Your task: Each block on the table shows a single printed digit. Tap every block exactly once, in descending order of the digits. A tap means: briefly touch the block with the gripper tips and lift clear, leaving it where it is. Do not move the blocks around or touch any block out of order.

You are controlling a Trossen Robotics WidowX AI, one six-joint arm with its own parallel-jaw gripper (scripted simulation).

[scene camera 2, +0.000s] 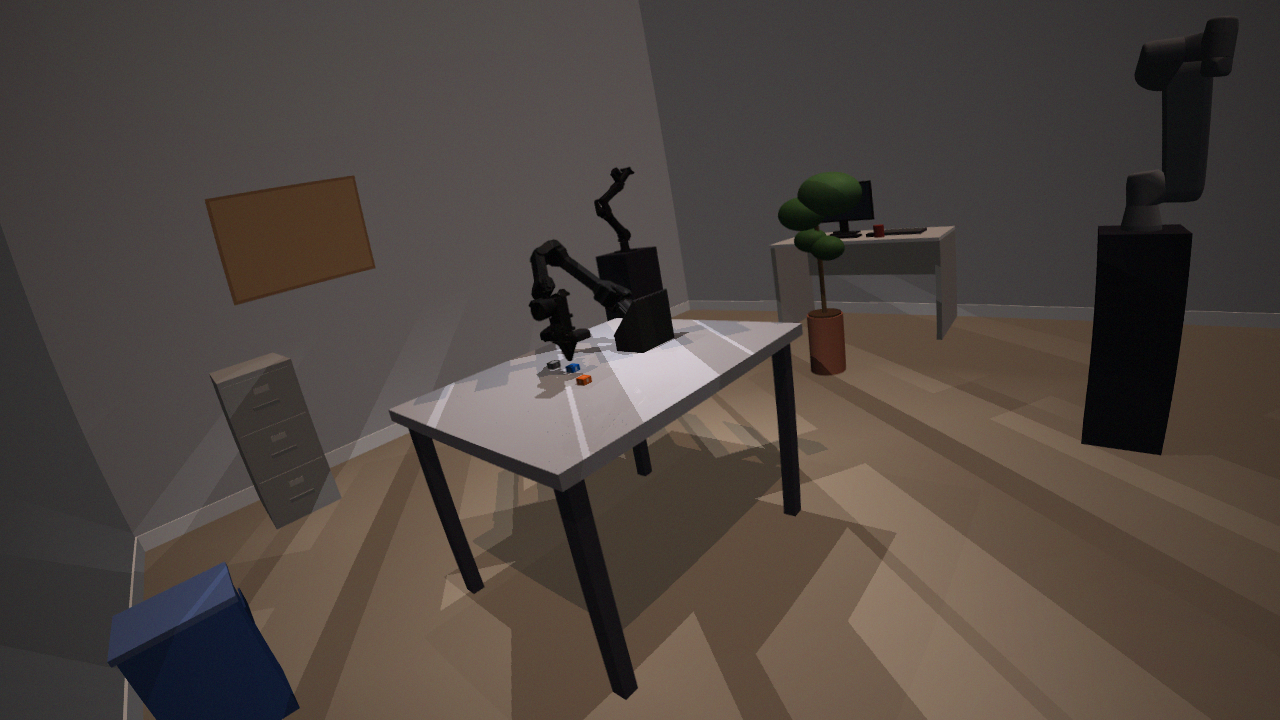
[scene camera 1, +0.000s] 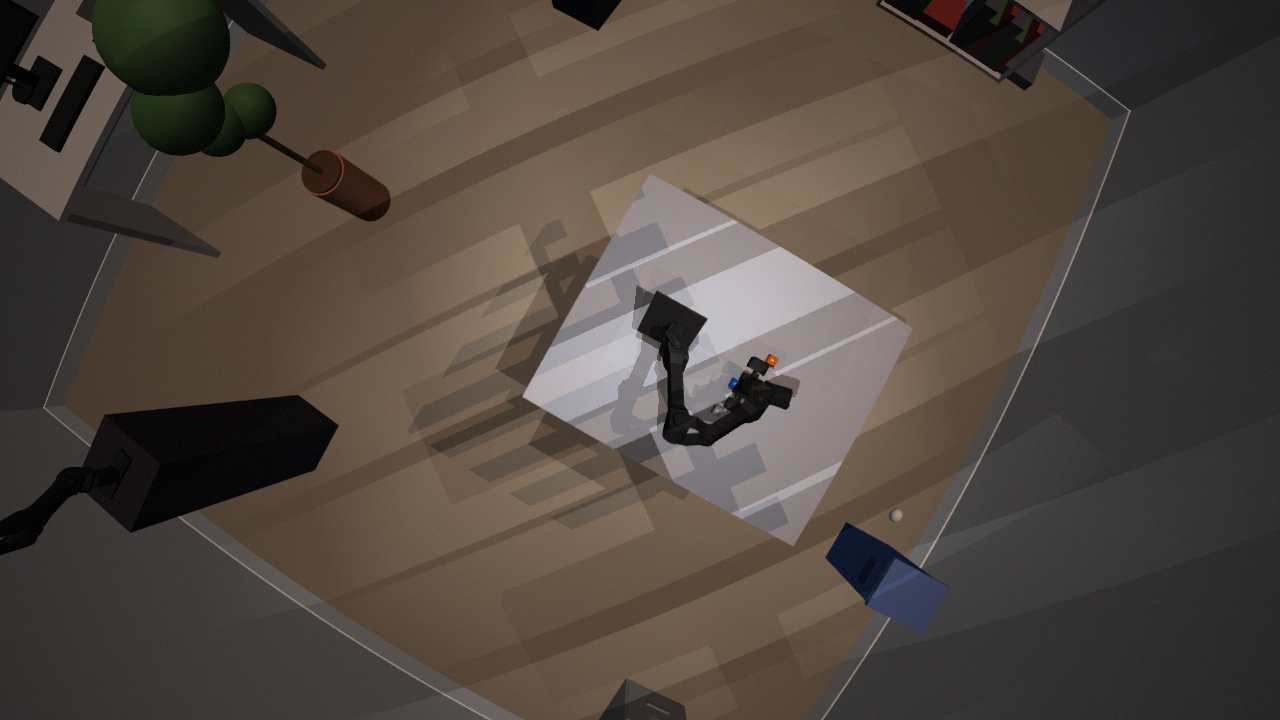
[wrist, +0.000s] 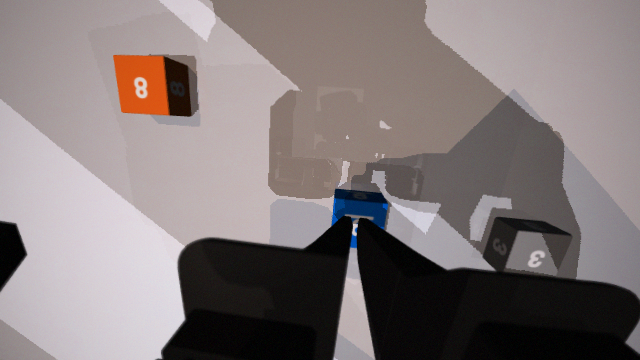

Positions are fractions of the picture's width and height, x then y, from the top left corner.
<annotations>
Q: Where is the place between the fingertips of the gripper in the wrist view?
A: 0.55, 0.63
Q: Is the gripper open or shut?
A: Shut.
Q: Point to a blue block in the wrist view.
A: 0.56, 0.57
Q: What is the gripper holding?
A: Nothing.
</annotations>
